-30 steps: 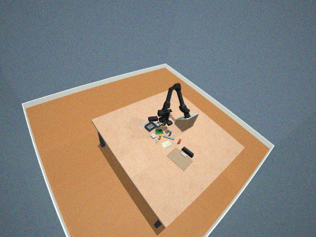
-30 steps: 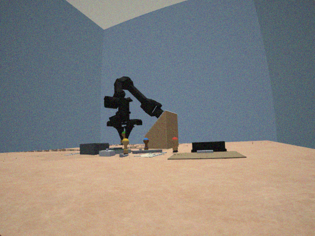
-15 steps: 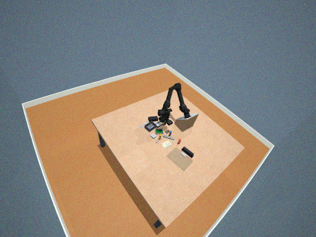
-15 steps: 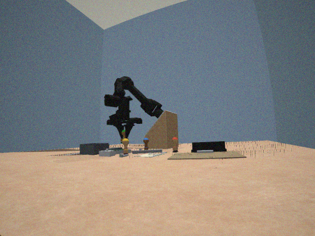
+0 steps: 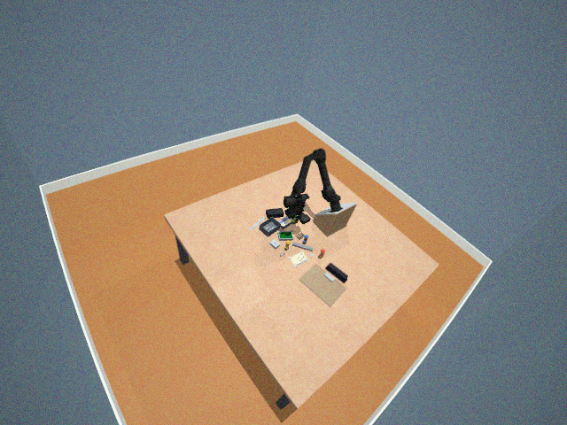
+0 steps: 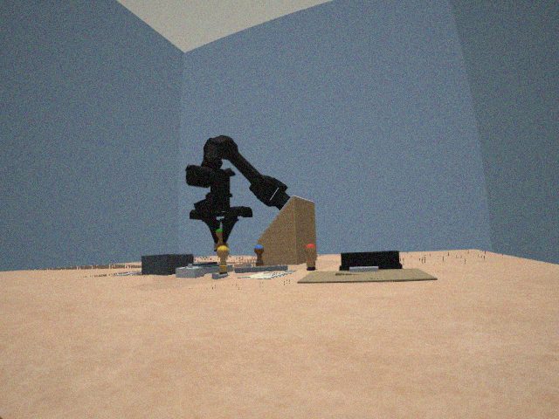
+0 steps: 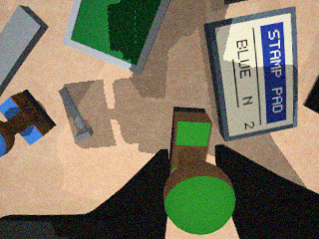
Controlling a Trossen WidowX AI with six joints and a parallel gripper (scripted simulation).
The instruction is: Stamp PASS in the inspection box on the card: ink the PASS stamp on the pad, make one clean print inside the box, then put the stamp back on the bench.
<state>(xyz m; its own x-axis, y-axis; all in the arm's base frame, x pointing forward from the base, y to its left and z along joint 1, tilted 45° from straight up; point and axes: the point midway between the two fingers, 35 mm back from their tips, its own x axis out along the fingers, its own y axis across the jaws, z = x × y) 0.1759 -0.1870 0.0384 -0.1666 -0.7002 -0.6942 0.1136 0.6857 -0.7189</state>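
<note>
Now: gripper tip 90 mm short of the green ink pad, 20 mm to the right of it and 70 mm above it. The rest, counted from my gripper tip: green-knobbed stamp: right at my gripper tip; blue-knobbed stamp: 30 mm ahead, 130 mm to the left, 50 mm below; blue stamp pad tin: 20 mm ahead, 60 mm to the right, 60 mm below.
</note>
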